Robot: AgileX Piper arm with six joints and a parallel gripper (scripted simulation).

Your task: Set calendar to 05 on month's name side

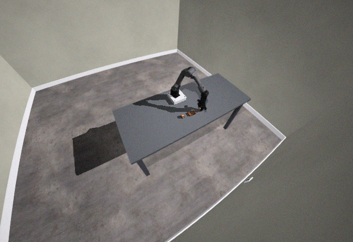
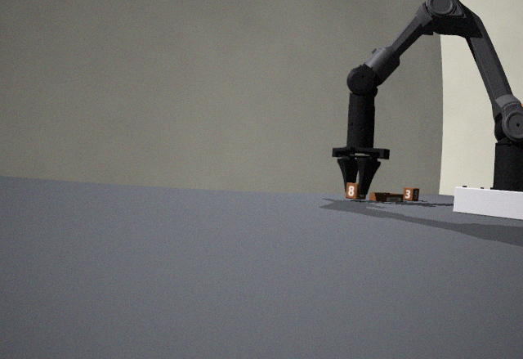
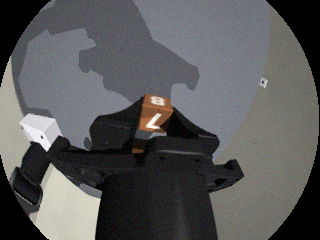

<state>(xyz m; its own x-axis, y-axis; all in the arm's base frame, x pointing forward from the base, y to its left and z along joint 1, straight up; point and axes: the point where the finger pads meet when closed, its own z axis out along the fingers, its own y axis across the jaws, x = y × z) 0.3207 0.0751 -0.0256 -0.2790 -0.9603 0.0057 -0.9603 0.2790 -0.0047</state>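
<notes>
The cube is 60 mm behind my hand and 210 mm to the right of it. The rest, counted from my hand: brown calendar tray (30 mm behind, 110 mm to the right, 10 mm below).
</notes>
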